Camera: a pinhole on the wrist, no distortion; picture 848 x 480 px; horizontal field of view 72.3 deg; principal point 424.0 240.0 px. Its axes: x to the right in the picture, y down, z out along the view. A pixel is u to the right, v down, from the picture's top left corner.
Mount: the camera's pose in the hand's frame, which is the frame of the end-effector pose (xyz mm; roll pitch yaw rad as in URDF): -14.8 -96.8 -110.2 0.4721 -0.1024 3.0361
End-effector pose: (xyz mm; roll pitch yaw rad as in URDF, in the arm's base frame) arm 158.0 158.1 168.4 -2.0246 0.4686 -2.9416
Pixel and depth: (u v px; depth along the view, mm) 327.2 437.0 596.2
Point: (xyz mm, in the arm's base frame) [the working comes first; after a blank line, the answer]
In the camera's frame: -99.4 202.4 596.2

199.9 -301.9 -78.7
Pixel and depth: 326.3 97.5 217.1
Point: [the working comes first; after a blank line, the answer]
In the camera's frame: -36.5 -53.3 217.1

144.4 124.8 88.4
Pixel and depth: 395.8 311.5 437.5
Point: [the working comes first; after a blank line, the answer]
In the camera's frame: -21.3 53.9 437.5

228.0 -81.6 -15.2
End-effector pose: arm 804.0 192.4 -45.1 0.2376 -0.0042 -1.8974
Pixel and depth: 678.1 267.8 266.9
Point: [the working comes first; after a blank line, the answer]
In the camera's frame: 116.9 12.8 266.9

822.7 286.0 99.7
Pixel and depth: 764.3 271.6 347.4
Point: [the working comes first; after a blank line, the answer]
In the camera's frame: 203.7 18.9 347.4

864.6 351.5 189.2
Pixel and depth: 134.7 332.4 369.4
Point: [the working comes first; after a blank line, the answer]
In the camera's frame: -184.1 58.8 369.4

680.4 7.5 173.2
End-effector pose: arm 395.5 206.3 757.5 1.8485 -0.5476 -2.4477
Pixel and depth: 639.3 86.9 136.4
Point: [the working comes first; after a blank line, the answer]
In the camera's frame: 50.6 -36.0 136.4

425.1 230.7 735.3
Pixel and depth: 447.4 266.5 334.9
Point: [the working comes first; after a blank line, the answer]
In the camera's frame: 13.5 15.3 334.9

251.1 343.8 753.2
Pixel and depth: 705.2 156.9 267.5
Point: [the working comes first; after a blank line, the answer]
In the camera's frame: 129.6 -38.3 267.5

389.5 379.5 731.4
